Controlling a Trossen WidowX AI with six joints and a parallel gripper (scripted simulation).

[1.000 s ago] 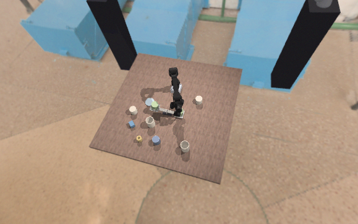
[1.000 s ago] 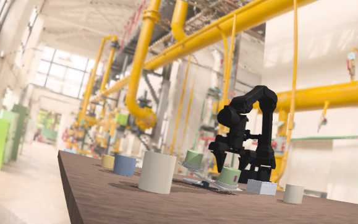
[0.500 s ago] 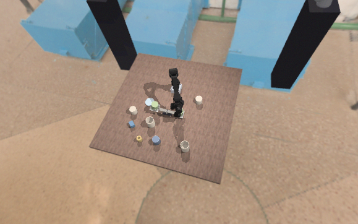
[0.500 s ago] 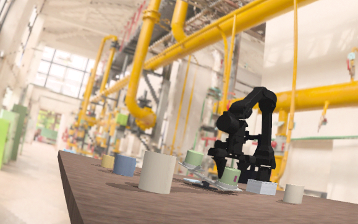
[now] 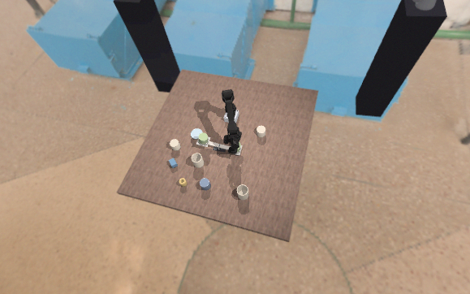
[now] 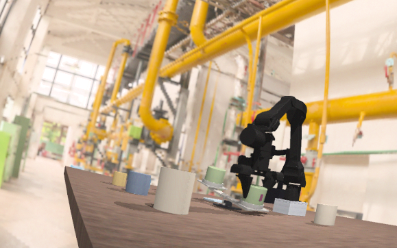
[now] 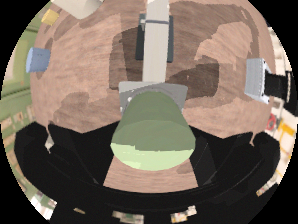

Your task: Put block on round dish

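The balance is 14 cm to the right of my gripper tip and 1 cm below it. Also, from my gripper tip: blue cylinder 31 cm ahead, 17 cm to the right, 1 cm below; then pale grey block 1 cm below; then round light blue dish 36 cm to the right, 11 cm behind, 5 cm below.
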